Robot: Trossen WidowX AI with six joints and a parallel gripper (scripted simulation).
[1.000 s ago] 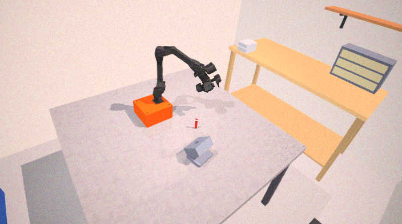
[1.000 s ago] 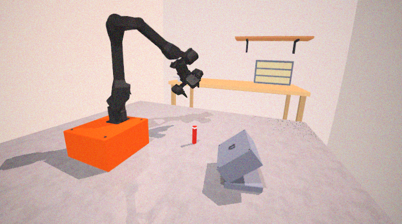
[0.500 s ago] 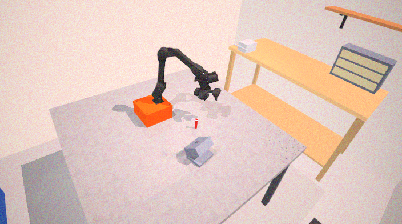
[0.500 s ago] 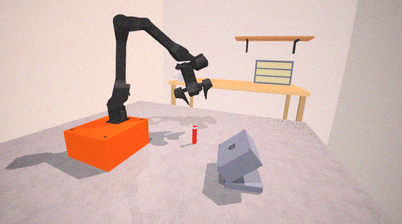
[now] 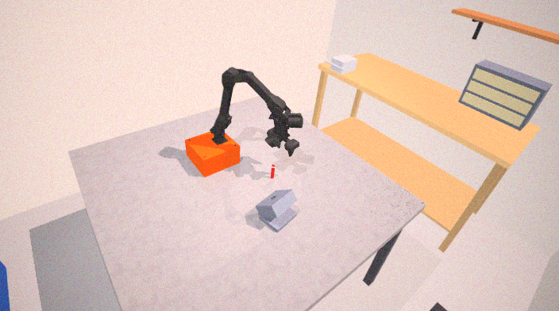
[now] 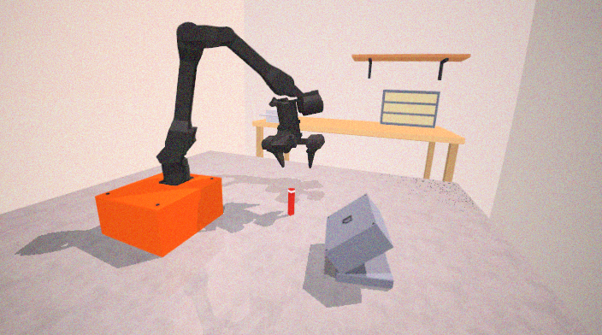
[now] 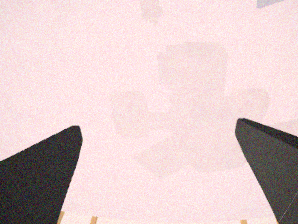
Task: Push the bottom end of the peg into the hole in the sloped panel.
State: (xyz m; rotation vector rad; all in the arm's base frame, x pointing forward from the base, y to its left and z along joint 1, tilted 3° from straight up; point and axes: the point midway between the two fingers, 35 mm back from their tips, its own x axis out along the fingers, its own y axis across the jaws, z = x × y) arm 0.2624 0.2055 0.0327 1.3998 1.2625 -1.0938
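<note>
The red peg is 80 mm to the right of my gripper tip, 60 mm below it and 20 mm ahead of it. Also, from my gripper tip: grey sloped panel: 210 mm to the right, 210 mm ahead, 40 mm below.
</note>
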